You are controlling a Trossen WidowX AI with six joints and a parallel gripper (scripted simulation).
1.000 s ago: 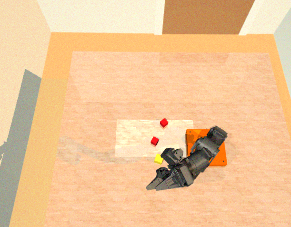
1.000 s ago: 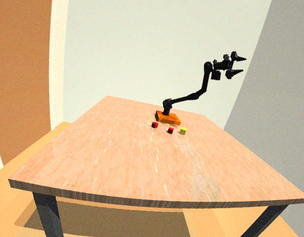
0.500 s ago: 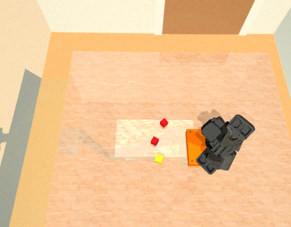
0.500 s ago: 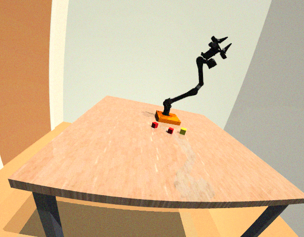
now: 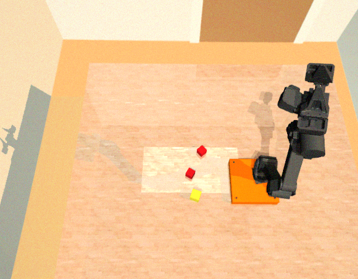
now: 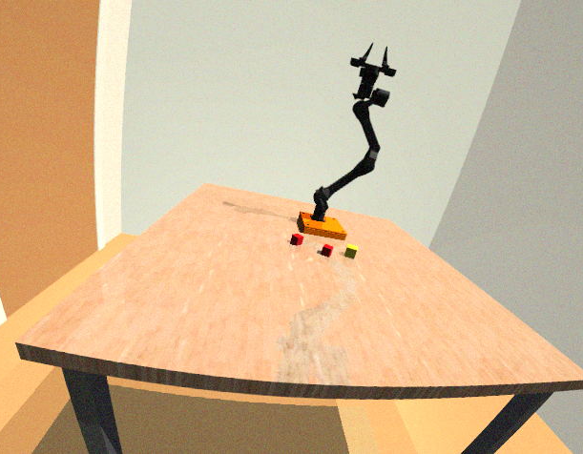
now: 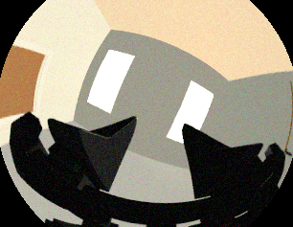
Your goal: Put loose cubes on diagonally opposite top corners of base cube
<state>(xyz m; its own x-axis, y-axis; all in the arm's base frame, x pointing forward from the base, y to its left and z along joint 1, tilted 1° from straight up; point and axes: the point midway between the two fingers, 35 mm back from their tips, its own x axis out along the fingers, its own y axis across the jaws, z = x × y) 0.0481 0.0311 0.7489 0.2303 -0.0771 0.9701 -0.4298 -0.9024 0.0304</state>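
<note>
My gripper tip is now 800 mm above the yellow base cube and 230 mm short of it.
</note>
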